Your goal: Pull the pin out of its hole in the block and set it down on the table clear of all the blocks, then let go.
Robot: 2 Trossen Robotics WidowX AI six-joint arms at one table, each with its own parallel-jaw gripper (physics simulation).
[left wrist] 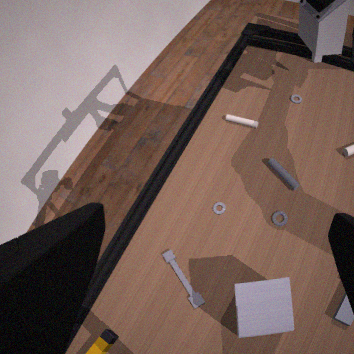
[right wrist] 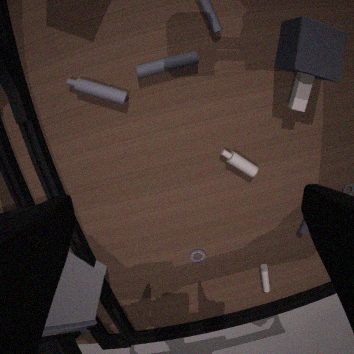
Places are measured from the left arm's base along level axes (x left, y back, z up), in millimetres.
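Where they show: left gripper, fingertip midpoint: [left wrist: 223,222]; right gripper, fingertip midpoint: [right wrist: 189,203]; right arm's base, link origin: [right wrist: 50,342].
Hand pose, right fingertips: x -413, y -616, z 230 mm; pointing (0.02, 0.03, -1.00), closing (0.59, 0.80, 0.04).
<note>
Things, the pixels of their top centre, and the offset from my right fingertips.
- dark blue-grey block, top centre: [right wrist: 321,49] dy +175, dx +50, dz -210 mm
- pale block, top centre: [left wrist: 263,306] dy +280, dx +317, dz -190 mm
- thin grey bar, top centre: [left wrist: 181,277] dy +228, dx +427, dz -264 mm
A dark blue-grey block [right wrist: 312,50] stands at the upper right of the right wrist view. A pale, square-ended pin [right wrist: 302,92] sticks out of its near side; the hole itself is hidden. This block and pin cannot be made out in the left wrist view. My right gripper [right wrist: 189,203] is open and empty above the table, with the pin ahead and to the right, clear of the fingers. My left gripper [left wrist: 223,222] is open and empty above the table. A pale block [left wrist: 264,307] stands low in the left wrist view.
Short white cylinders [left wrist: 241,121] [right wrist: 242,165], grey rods [left wrist: 283,174] [right wrist: 101,91] and small rings [left wrist: 219,208] [right wrist: 191,256] lie about. A thin grey bar [left wrist: 181,276] lies beside the pale block. A black frame [left wrist: 172,155] [right wrist: 240,317] edges the table. A pale grey box-like part [left wrist: 322,37] [right wrist: 77,295] stands by it.
</note>
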